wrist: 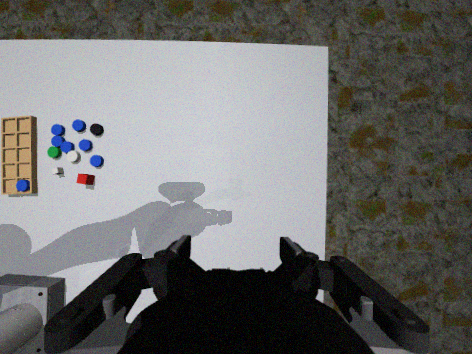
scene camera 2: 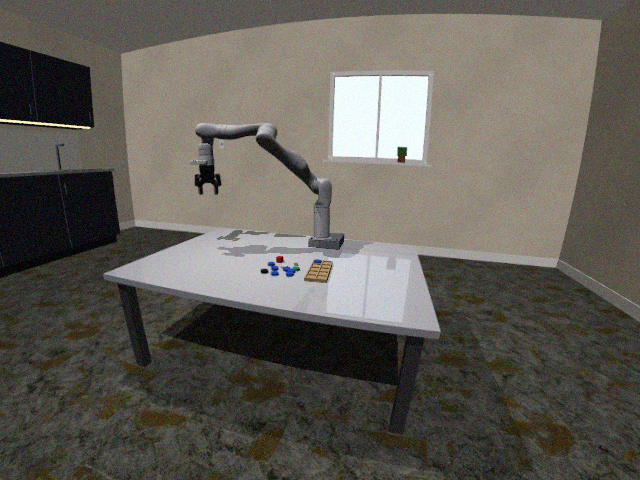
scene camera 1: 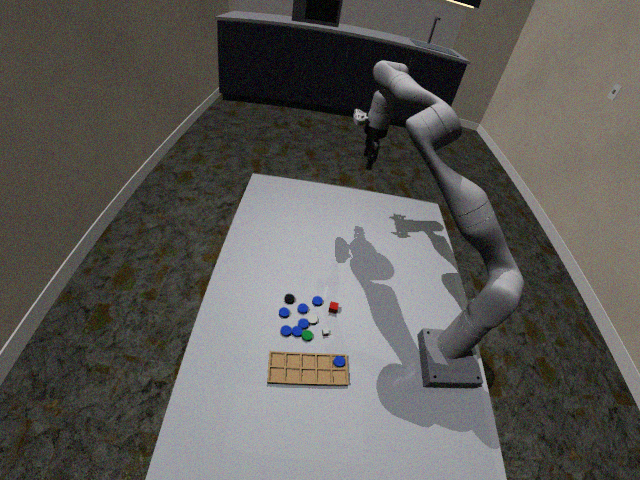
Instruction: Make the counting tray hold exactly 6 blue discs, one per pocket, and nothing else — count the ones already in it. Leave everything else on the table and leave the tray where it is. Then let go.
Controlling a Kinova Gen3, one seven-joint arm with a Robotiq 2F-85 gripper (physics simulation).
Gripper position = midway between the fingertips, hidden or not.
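Note:
My gripper (wrist: 235, 245) stands open and holds nothing. I also see a wooden counting tray (scene camera 1: 290, 368); the wrist view shows the wooden counting tray (wrist: 25, 126) as well.

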